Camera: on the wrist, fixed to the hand. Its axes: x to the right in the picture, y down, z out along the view.
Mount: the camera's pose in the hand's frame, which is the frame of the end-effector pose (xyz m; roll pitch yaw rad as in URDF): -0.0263 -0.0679 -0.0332 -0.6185 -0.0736 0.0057
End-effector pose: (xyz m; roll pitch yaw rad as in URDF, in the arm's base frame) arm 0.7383 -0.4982 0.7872 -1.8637 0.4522 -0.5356
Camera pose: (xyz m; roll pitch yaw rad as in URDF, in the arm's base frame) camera 0.7398 -0.5132 0.8658 -2.4472 0.4777 -0.4581
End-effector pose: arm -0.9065 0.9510 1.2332 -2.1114 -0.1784 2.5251
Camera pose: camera -0.8782 0.9230 1.3026 -2.7392 -0.1353 2.5858
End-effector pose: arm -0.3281 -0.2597 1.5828 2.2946 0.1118 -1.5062
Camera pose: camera -0.2603 -0.2259 1.5570 1.6683 0.1561 -1.5658
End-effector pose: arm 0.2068 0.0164 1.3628 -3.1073 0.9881 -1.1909
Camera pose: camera 0.2744 0.0270 1.4043 2.5520 1.0618 -1.1974
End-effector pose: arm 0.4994 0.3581 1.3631 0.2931 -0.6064 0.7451
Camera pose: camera 0.5426 0.3226 1.3059 -0.3130 -0.6784 0.7248
